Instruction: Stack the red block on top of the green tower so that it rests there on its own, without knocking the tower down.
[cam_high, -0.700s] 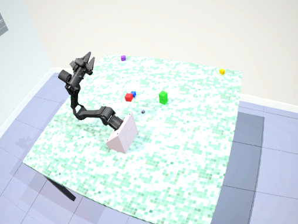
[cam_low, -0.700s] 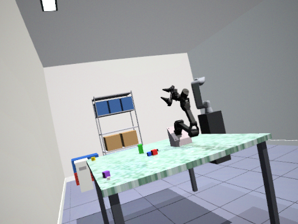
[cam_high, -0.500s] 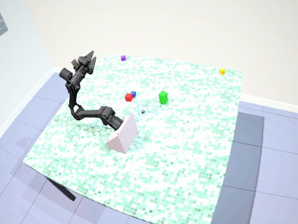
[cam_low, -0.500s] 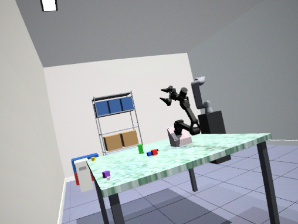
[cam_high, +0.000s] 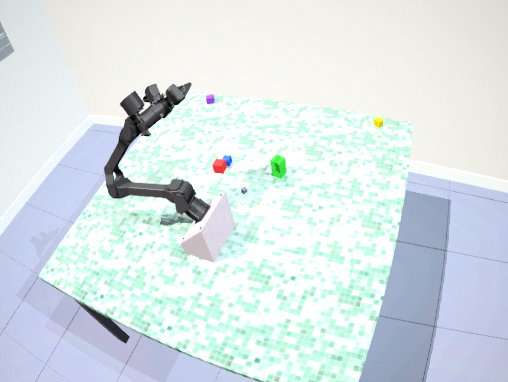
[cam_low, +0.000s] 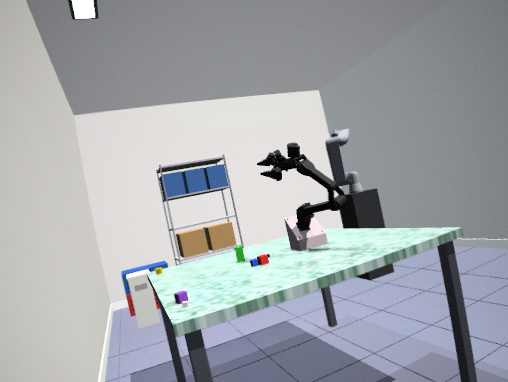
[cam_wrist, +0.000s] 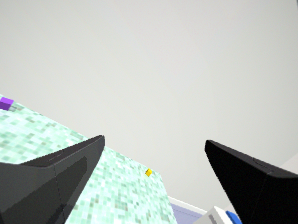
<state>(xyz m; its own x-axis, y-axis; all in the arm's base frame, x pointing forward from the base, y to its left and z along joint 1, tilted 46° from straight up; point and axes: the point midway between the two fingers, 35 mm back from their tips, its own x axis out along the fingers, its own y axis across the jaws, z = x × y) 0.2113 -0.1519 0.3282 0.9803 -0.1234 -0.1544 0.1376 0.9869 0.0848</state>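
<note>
My gripper tip is now 8 cm short of the red block, 2 cm to the right of it and 45 cm above it. The rest, counted from my gripper tip: purple block (52 cm ahead, 34 cm to the left, 45 cm below); blue block (13 cm ahead, 1 cm to the left, 45 cm below); small grey cube (1 cm ahead, 14 cm to the right, 46 cm below).
</note>
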